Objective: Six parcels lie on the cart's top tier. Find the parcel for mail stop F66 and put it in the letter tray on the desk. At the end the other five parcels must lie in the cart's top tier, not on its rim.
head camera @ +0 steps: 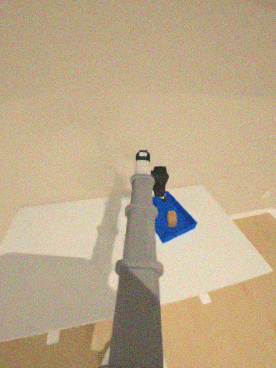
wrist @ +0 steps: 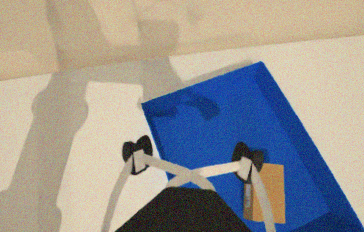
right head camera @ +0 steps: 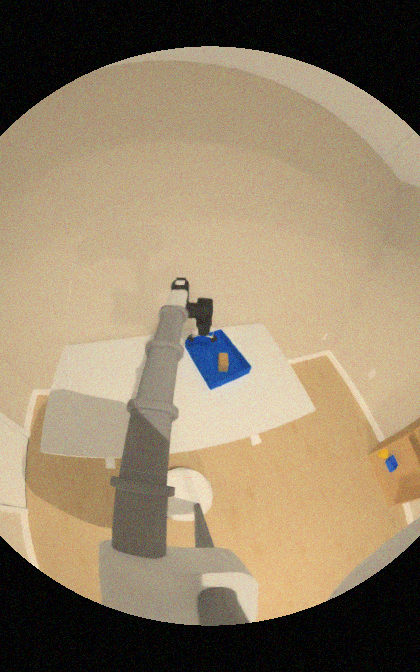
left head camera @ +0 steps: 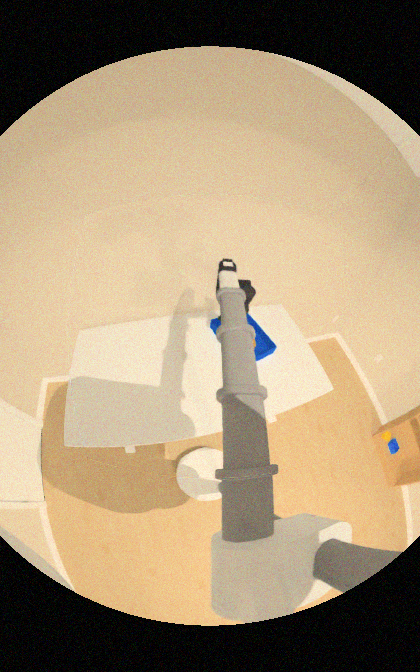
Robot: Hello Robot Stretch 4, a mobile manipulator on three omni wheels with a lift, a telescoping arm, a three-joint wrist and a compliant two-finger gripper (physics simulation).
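Places are measured from the robot's base along level axes (x ahead, y left, z up), in centimetres.
Pixels of known places: gripper, fingertip midpoint: point(head camera: 154, 200) point(wrist: 192, 151).
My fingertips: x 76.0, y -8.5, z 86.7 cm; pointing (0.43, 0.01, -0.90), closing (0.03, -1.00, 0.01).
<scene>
For each thing: its top centre in the pictures, then the offset to it from my fingertips. Level surfaces: height alone.
- tan parcel, top centre: point(wrist: 268, 191) point(head camera: 172, 215) dx -2.6, dy -12.7, dz -11.3 cm
- blue letter tray, top centre: point(wrist: 245, 163) point(head camera: 166, 210) dx +1.5, dy -9.0, dz -11.2 cm
- white desk, surface height: dz -17.5 cm
A tan parcel point(head camera: 172, 218) point(left head camera: 254, 343) point(right head camera: 223, 362) point(wrist: 274, 192) lies in the blue letter tray point(head camera: 185, 225) point(left head camera: 265, 350) point(right head camera: 207, 367) point(wrist: 280, 130) on the white desk point(head camera: 220, 260) point(left head camera: 300, 382) point(right head camera: 280, 400) point(wrist: 112, 130). No mail stop can be read on it; a small pale patch shows on its grey-shaded side in the wrist view. My gripper point(right head camera: 202, 338) point(wrist: 192, 151) is open, with nothing between its fingertips. It hangs above the tray's back left part, one fingertip left of the tray's edge and the other near the parcel in the wrist view. The cart and other parcels do not show.
A wall stands close behind the desk. A round white seat point(left head camera: 195, 472) point(right head camera: 195, 485) stands at the desk's front, partly behind my arm. A wooden unit point(left head camera: 395, 472) point(right head camera: 392, 487) at the right holds a small blue thing point(left head camera: 393, 446) point(right head camera: 391, 463) and a yellow thing point(left head camera: 386, 436) point(right head camera: 383, 453).
</scene>
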